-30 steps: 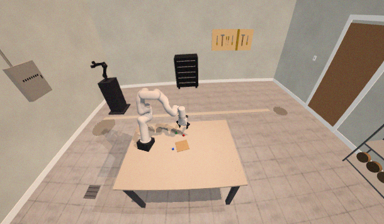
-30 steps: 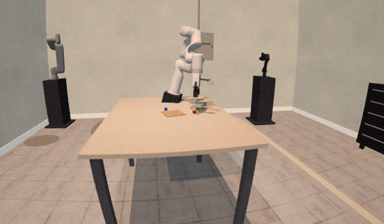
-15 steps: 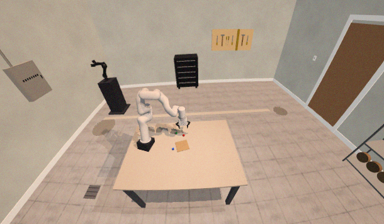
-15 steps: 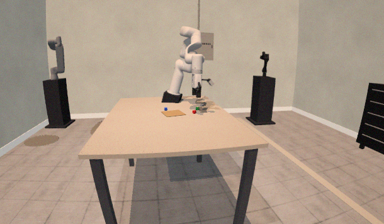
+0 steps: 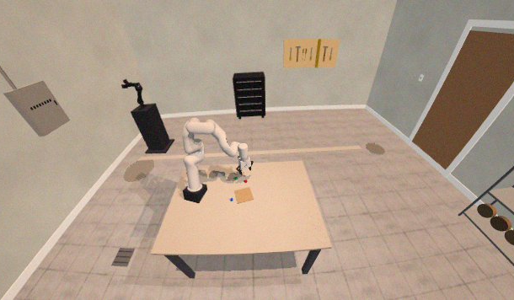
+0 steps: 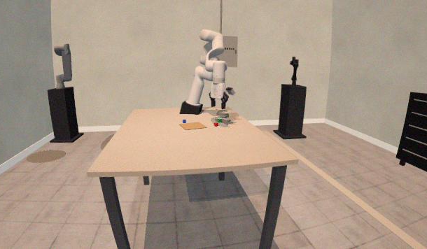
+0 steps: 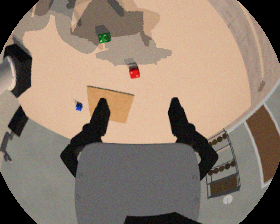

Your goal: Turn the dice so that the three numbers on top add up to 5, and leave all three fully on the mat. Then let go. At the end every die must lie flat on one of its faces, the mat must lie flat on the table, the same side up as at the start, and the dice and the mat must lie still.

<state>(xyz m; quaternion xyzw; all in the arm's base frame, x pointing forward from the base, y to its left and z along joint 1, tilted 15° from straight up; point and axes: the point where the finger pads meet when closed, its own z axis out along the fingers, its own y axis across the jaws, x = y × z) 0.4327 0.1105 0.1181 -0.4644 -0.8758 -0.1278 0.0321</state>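
My gripper is now 1 cm past the red die, 1 cm to the left of it and 12 cm above it. Also, from my hand: green die: 10 cm behind, 3 cm to the left, 12 cm below; then blue die: 11 cm behind, 21 cm to the right, 12 cm below; then brown mat: 1 cm behind, 16 cm to the right, 13 cm below.
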